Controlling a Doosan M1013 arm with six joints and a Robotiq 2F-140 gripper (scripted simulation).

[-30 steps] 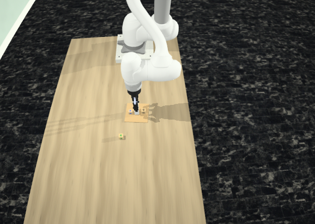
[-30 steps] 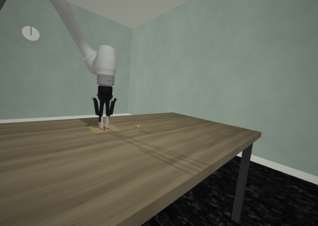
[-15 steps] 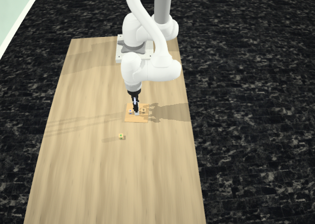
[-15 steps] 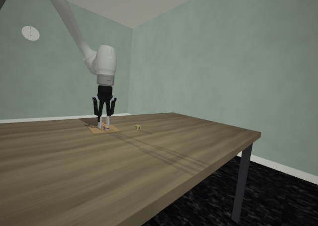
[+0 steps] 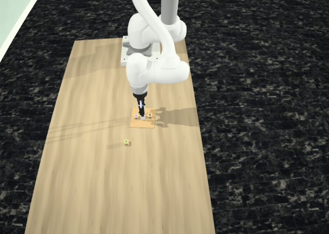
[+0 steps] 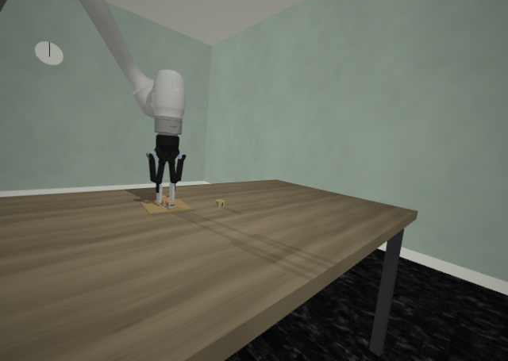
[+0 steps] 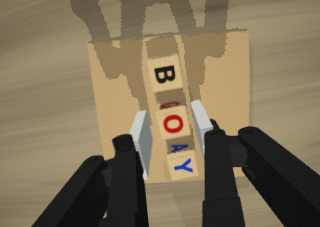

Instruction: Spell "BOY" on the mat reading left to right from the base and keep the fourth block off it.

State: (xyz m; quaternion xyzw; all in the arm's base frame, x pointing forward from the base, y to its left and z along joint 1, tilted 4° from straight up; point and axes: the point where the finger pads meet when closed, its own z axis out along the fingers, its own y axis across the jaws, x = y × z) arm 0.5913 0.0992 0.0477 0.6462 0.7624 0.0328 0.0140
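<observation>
Right now my hand is 50 mm above the tan square mat.
</observation>
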